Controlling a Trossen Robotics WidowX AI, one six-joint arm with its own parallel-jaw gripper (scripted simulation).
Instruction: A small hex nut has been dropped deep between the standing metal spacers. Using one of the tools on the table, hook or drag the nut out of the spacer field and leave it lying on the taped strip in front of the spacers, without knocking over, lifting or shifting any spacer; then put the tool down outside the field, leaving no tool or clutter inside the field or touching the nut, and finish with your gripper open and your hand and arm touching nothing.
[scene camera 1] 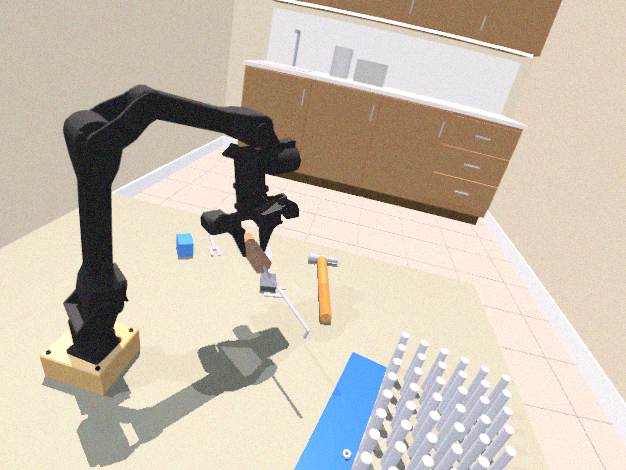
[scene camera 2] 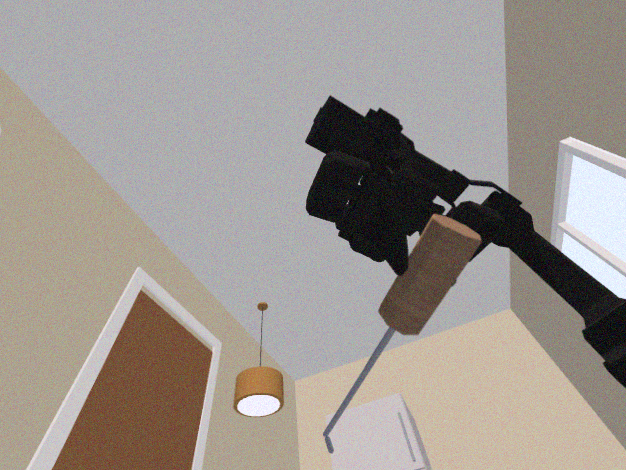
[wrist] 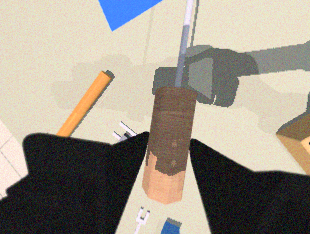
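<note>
There's an orange-handled hammer (scene camera 1: 324,296), and you get the hammer in the wrist view too (wrist: 102,80), but in scene camera 2 the hammer is out of frame. There's also a wooden-handled hook tool (scene camera 2: 445,247), and that tool shows in scene camera 1 as well (scene camera 1: 259,261). It's held by the gripper (scene camera 2: 427,279), and you can see the gripper in scene camera 1 (scene camera 1: 253,253) and in the wrist view (wrist: 169,139).
</note>
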